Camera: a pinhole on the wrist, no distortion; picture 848 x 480 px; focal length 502.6 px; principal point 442.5 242.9 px. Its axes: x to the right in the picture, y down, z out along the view. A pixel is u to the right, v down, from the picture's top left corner.
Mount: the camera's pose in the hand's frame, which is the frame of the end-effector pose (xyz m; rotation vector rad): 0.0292 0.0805 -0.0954 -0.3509 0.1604 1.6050
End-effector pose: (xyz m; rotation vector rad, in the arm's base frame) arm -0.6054 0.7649 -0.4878 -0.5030 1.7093 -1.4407
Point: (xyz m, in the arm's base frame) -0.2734 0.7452 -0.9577
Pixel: 734.8 222.9
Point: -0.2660 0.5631 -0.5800
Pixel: 299.1 232.0
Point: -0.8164 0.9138 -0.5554
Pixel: behind the camera
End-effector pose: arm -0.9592 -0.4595 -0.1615 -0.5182 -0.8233 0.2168
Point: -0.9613 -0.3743 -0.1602
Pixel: 233.0 174.6
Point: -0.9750 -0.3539 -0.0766
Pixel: 147.4 18.2
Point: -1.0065 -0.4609 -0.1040
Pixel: outside the picture
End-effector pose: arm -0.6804 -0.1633 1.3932 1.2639 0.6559 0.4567
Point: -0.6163 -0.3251 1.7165
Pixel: 564.5 382.5
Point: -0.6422 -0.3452 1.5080
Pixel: 263.3 452.3
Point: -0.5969 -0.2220 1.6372
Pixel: 559.1 276.4
